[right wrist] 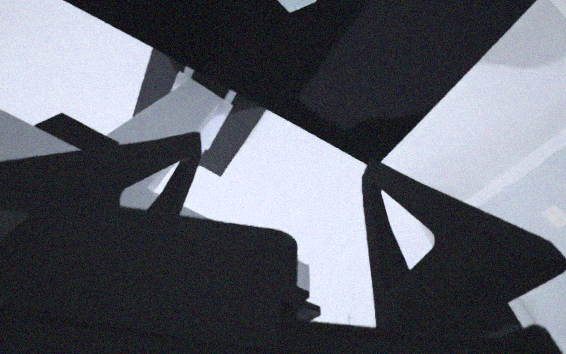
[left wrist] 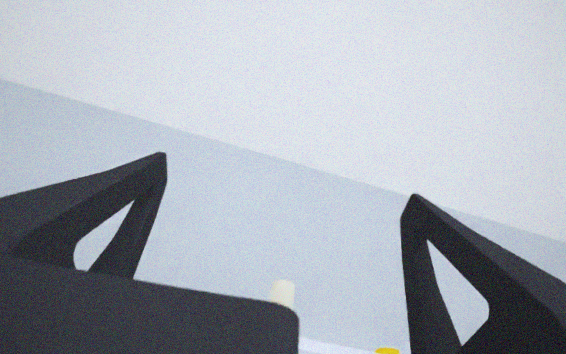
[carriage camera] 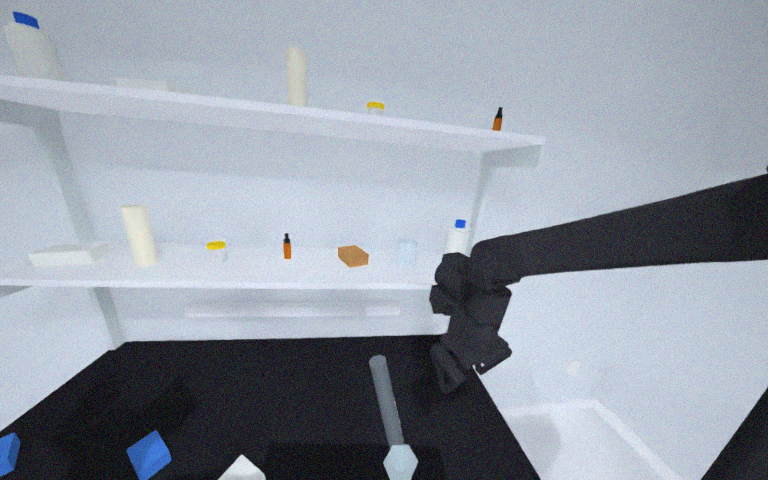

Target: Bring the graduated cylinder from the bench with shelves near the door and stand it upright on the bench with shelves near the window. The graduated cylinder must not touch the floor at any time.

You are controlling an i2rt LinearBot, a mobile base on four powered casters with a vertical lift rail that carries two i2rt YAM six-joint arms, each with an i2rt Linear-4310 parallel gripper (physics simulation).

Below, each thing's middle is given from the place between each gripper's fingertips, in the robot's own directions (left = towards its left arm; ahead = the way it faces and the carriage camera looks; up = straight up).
Now: right hand 880 mm to the right of the cream cylinder (carriage camera: 135, 217), 340 mm short of it and 120 mm below it.
The cream cylinder lies 55 cm ahead of my left hand, 37 cm to the left of it and 25 cm below it.
